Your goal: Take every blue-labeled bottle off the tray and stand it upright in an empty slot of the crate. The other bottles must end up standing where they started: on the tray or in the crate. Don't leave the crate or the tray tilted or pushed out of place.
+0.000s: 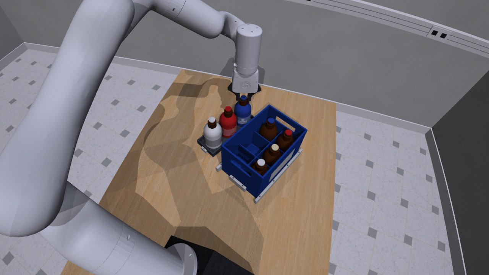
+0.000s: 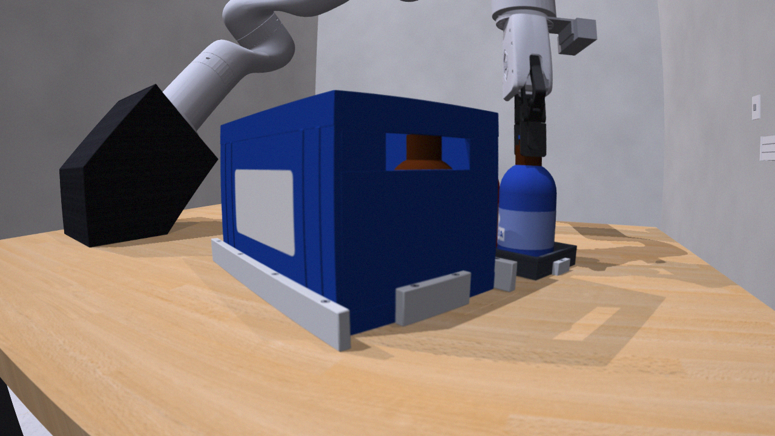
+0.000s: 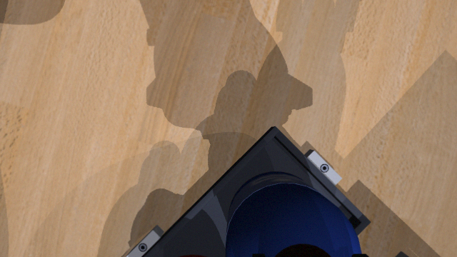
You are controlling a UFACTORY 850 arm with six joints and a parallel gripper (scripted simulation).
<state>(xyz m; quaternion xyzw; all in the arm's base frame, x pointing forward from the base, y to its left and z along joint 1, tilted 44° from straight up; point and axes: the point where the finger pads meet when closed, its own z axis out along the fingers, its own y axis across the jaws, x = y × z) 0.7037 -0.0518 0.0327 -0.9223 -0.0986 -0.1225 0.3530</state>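
My gripper is now 70 mm above the blue-labeled bottle. Round my hand: white-labeled bottle (150 mm behind, 90 mm to the left, 70 mm below); tray (140 mm below, 80 mm behind, 40 mm to the left); red-labeled bottle (80 mm behind, 70 mm below, 40 mm to the left).
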